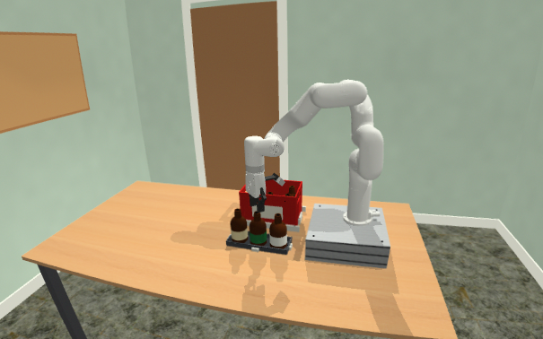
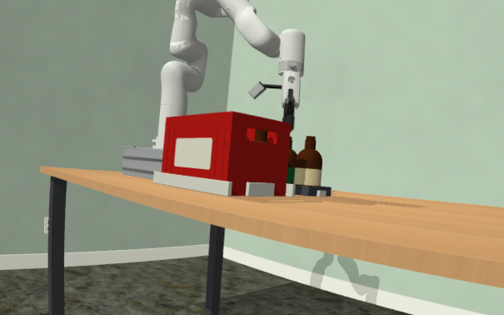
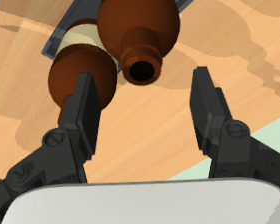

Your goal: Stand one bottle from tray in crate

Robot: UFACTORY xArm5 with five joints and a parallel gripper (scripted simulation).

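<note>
Right now my hand is 18 cm above the dark tray. From my hand the other things lie so: red crate 5 cm behind, 23 cm to the right, 11 cm below.
</note>
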